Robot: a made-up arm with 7 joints. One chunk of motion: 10 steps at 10 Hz.
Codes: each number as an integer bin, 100 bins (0 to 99) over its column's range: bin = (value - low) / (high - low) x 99, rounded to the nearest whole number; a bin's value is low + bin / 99 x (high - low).
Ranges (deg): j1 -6.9..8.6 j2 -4.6..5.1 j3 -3.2..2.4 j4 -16.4..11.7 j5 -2..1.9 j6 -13.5..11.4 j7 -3.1..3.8
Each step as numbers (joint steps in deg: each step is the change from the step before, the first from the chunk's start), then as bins.
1 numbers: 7.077 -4.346 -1.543 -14.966 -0.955 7.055 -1.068
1 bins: 89 3 29 5 27 82 29
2 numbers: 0.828 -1.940 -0.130 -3.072 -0.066 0.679 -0.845
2 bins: 49 27 54 47 49 56 32
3 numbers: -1.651 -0.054 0.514 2.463 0.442 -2.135 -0.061
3 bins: 34 46 66 66 62 45 44
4 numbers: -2.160 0.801 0.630 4.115 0.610 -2.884 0.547
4 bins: 30 55 68 72 66 42 52
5 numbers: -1.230 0.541 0.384 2.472 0.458 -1.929 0.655
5 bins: 36 52 63 66 62 46 54
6 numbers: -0.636 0.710 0.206 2.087 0.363 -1.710 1.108
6 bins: 40 54 60 65 60 47 60
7 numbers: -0.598 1.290 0.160 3.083 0.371 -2.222 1.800
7 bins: 40 60 59 69 60 45 70
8 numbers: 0.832 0.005 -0.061 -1.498 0.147 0.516 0.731
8 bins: 49 47 55 53 55 56 55
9 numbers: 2.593 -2.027 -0.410 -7.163 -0.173 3.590 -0.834
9 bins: 61 26 49 33 46 68 33
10 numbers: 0.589 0.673 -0.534 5.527 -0.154 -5.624 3.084
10 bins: 48 54 47 77 47 31 89
